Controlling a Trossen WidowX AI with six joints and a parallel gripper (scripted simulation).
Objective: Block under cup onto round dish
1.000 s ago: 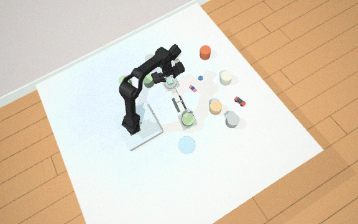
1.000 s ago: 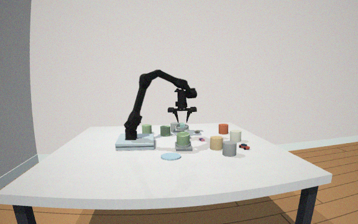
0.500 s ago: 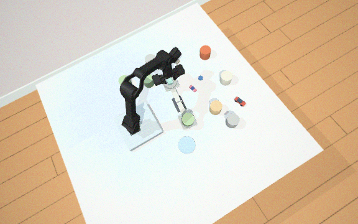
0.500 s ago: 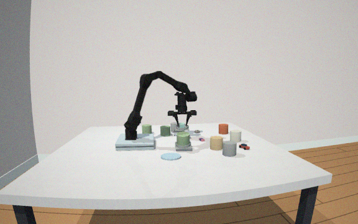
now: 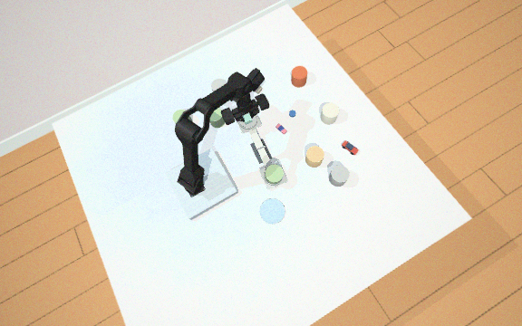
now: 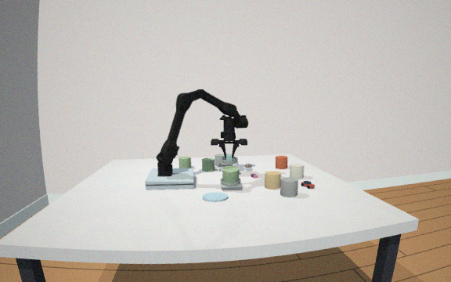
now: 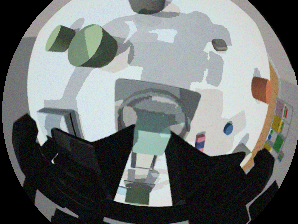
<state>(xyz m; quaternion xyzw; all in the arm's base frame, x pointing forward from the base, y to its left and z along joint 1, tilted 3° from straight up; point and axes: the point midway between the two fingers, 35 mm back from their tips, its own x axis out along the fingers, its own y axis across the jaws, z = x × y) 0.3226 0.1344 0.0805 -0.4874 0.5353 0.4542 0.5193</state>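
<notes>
Right now my gripper tip is 370 mm to the left of the round light blue dish, 100 mm past it and 80 mm above it. From my gripper tip the other things lie so: mint-green block right at my gripper tip; balance beam 120 mm to the right, 50 mm below, 10 mm behind; small balance 120 mm to the right, 60 mm below, 10 mm behind.
</notes>
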